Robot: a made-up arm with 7 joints.
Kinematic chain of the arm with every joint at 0, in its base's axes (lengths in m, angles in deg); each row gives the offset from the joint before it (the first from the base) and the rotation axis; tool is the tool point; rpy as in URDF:
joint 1: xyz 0 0 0.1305 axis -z
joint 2: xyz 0 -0.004 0.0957 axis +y
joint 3: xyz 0 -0.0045 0.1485 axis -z
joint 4: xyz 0 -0.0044 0.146 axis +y
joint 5: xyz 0 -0.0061 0.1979 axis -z
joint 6: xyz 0 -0.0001 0.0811 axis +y
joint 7: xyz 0 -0.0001 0.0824 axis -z
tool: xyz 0 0 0 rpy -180 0 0
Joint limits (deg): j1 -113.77..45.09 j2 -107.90..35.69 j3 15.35..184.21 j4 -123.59..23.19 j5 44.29..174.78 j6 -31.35..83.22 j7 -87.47..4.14
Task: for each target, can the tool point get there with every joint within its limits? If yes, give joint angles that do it. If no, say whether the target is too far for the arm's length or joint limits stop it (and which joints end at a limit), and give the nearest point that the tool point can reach.
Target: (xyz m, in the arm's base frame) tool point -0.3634 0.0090 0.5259
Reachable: yes | joints -72.82 -23.76 97.82 -84.27 152.88 12.86 -63.44
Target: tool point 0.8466 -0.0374 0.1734
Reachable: no: too far | nearest point 0.5034 -0.0222 0.3219 | short by 0.374 m
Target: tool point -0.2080 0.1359 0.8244
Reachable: yes | joints 11.84 -24.17 116.02 -15.76 154.69 4.34 -34.56
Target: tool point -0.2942 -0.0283 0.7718
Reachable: yes | joints -42.59 -13.89 62.48 -37.90 142.71 -11.41 -10.50
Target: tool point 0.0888 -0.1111 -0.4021
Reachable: no: joint limits stop it (at a limit: joint 1, joint 2, joint 3) | nearest point 0.0497 -0.1870 -0.2031 | short by 0.217 m
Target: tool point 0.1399 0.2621 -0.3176
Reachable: no: joint limits stop it (at a limit: joint 1, joint 2) | nearest point 0.0130 0.2364 -0.1503 | short by 0.212 m
